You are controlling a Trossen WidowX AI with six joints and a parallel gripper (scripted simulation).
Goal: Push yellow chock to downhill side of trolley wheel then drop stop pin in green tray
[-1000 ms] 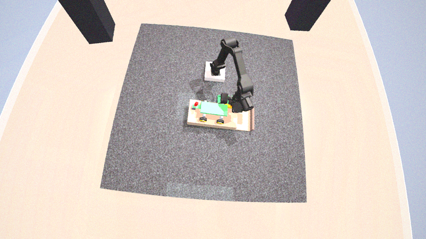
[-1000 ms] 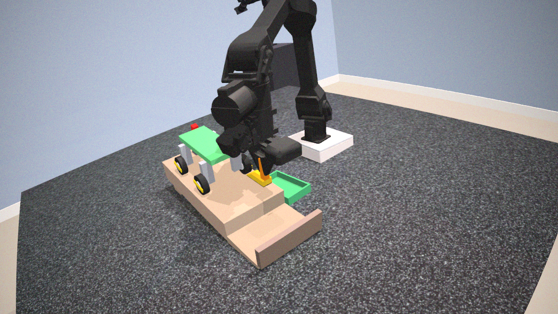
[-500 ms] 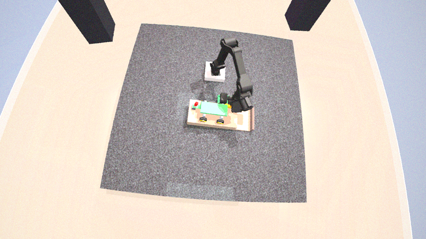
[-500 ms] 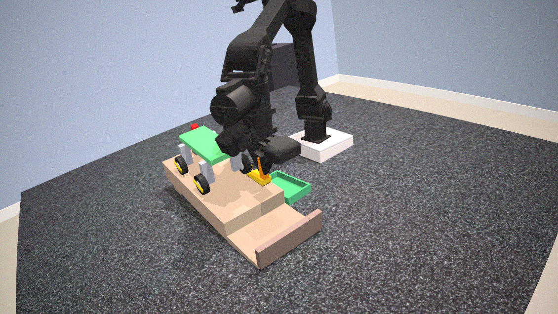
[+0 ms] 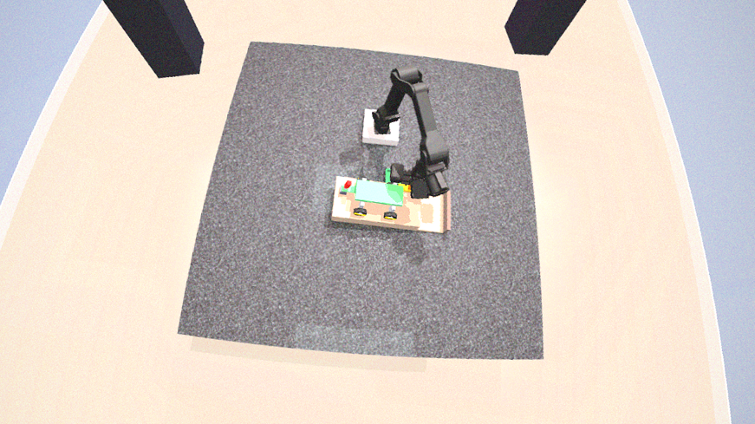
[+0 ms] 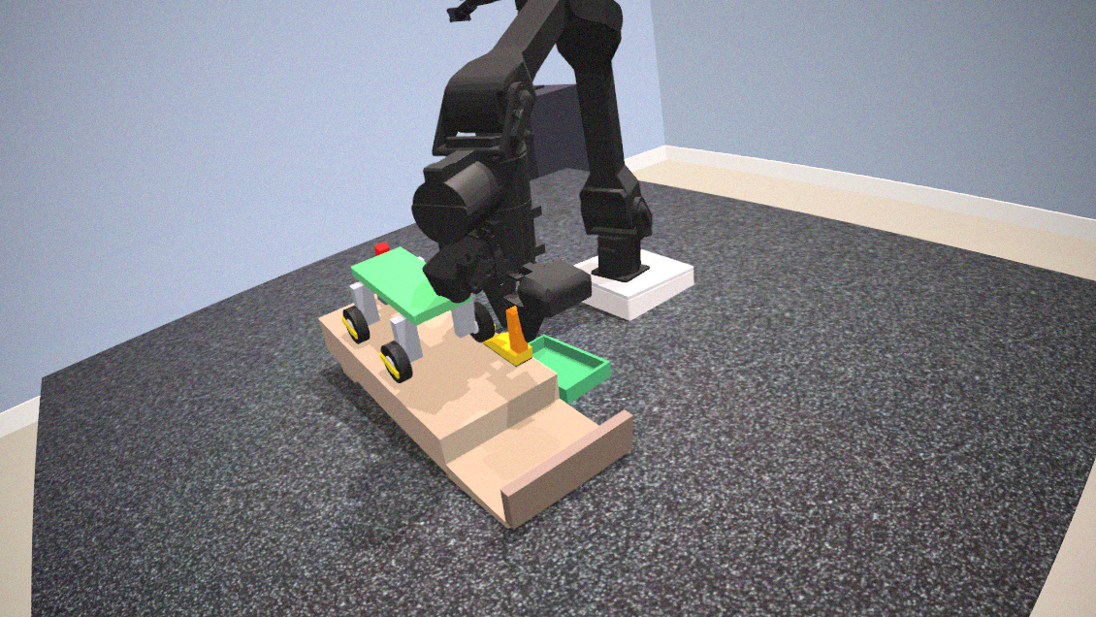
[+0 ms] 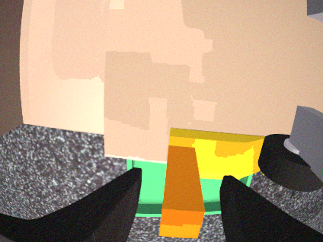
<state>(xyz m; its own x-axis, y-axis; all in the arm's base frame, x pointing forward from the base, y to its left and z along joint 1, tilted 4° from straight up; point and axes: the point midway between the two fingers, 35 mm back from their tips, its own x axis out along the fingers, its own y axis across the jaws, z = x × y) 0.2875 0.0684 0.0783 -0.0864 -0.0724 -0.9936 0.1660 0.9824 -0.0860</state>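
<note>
Now: gripper tip 20 mm to the left of the yellow chock and 10 mm above it. Round my gripper tip: raised brown lip 130 mm to the left, 90 mm ahead, 60 mm below; then green tray 100 mm below, 60 mm behind, 20 mm to the right; then green-topped trolley 130 mm to the right, 40 mm ahead, 20 mm above.
</note>
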